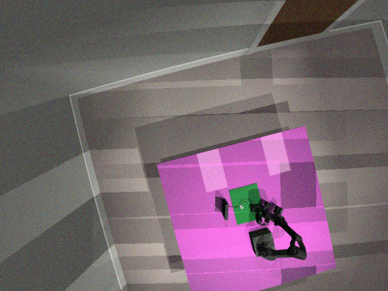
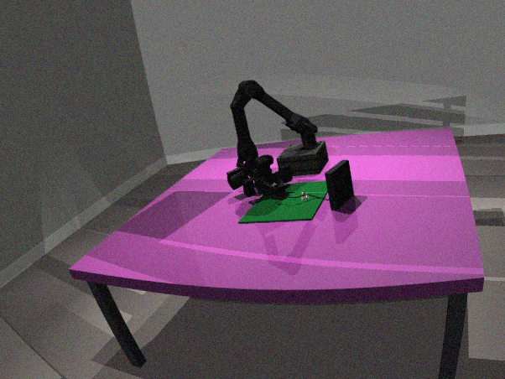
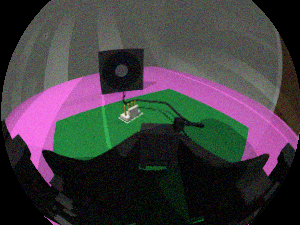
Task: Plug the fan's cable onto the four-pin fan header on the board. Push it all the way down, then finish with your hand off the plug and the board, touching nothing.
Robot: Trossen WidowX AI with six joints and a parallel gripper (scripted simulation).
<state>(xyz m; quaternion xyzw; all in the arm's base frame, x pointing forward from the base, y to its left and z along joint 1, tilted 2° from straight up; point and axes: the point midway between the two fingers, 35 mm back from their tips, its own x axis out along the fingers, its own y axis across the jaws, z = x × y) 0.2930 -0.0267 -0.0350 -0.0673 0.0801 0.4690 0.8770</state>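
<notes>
My gripper tip is now 10 mm to the left of the dark plug and 10 mm above it. Also, from my gripper tip: black fan: 220 mm to the left, 30 mm ahead, 30 mm above; then green board: 50 mm below, 40 mm to the left, 20 mm ahead; then fan header: 90 mm to the left, 30 mm below, 10 mm ahead.
</notes>
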